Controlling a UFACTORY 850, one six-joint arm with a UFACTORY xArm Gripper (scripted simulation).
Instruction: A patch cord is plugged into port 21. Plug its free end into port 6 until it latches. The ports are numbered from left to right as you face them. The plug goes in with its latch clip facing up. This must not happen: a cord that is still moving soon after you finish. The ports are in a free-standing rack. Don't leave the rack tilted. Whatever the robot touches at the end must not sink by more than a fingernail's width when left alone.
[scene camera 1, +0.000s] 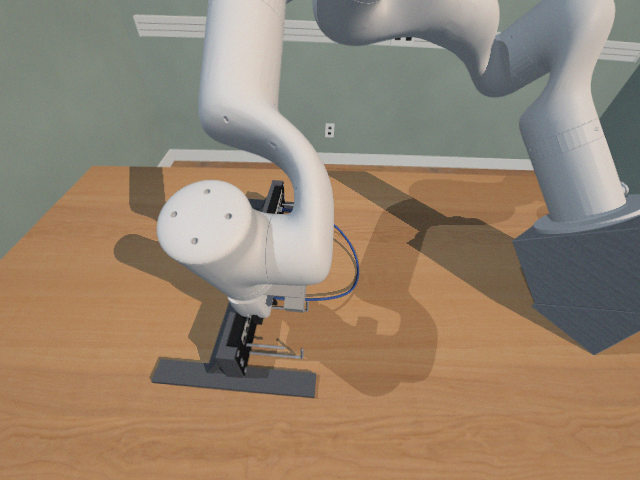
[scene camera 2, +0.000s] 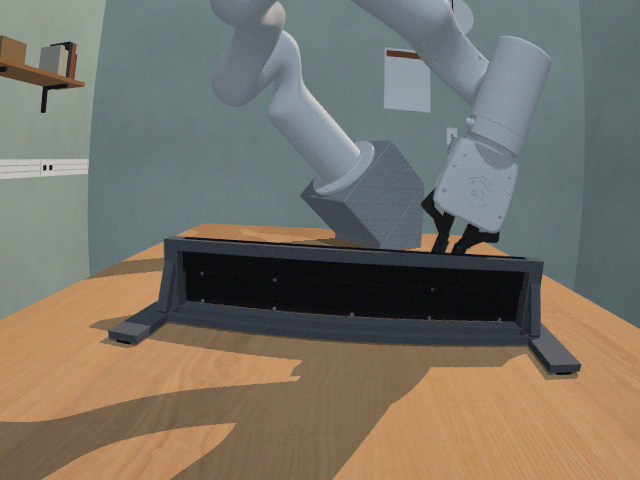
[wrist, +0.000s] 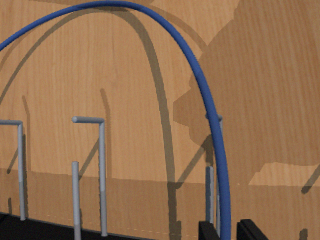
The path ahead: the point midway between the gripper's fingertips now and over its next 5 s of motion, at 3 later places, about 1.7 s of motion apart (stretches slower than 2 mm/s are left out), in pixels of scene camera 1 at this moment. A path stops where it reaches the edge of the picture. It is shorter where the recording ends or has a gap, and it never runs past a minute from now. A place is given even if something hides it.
My gripper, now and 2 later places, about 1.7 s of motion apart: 270, 297; 265, 297; 261, 277
